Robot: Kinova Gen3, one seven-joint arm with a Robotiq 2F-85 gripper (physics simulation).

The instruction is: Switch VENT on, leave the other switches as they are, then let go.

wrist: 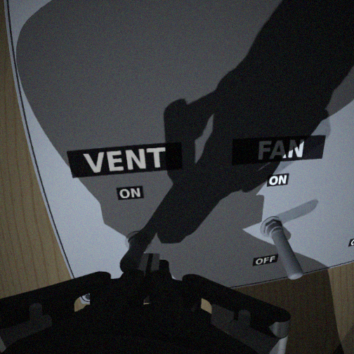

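Observation:
The VENT label (125,159) is on the left of the panel, with its ON label (130,193) below it. The VENT lever (131,261) is in shadow just above the fingertips. It looks short from here, with its tip towards the camera and a little below its base; its exact tilt is hard to tell. Its OFF mark does not show. My gripper (150,264) is shut and empty, its fingertips right beside and below the lever's tip, seemingly against it. The FAN lever (288,255) points down towards its OFF label (265,260).
The FAN label (279,150) and its ON label (277,180) are on the right of the light panel (50,195). Part of another label shows at the right edge. The arm's shadow crosses the panel. Wooden surface (17,215) shows beyond the panel's left and lower edges.

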